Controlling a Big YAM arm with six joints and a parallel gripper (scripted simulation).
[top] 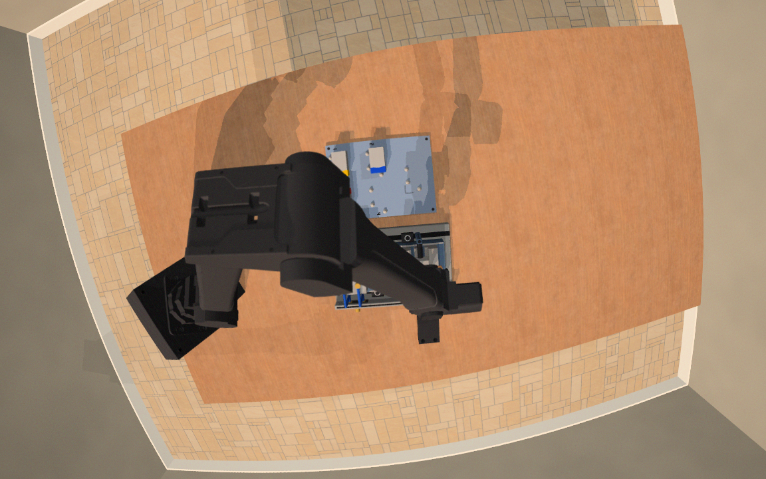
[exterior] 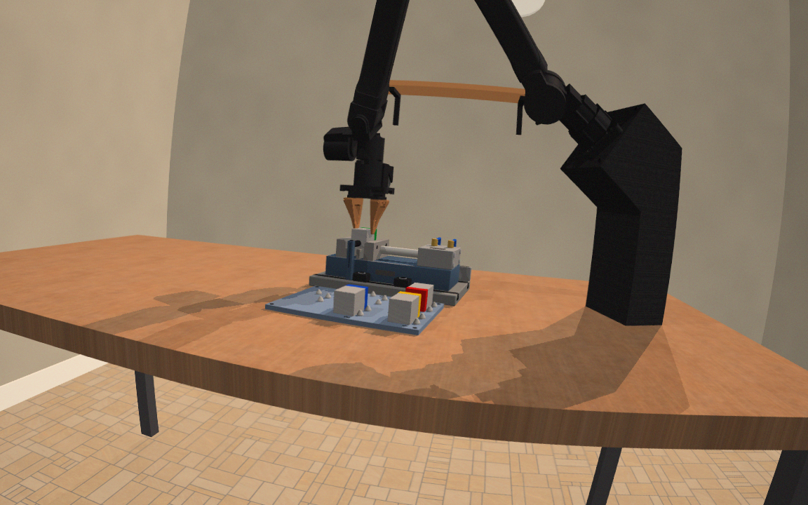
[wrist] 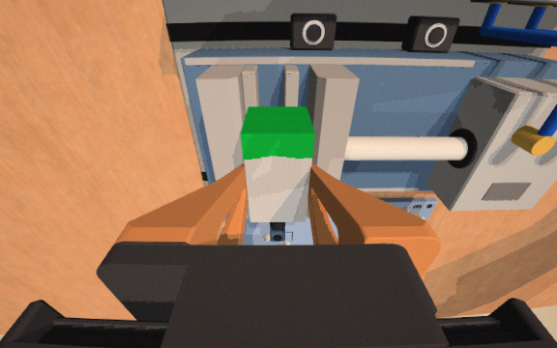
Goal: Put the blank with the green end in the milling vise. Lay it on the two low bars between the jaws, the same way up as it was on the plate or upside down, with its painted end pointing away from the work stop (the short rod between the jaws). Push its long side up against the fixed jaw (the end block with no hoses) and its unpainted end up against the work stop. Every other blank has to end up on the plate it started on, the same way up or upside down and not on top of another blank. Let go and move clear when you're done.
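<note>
My hand is 2 cm above the green-ended blank. From my hand the other things lie so: moving jaw 3 cm behind, 1 cm to the right, 4 cm below; pale rod 8 cm behind, 3 cm to the right, 4 cm below; fixed jaw 3 cm ahead, 1 cm to the left, 4 cm below.
</note>
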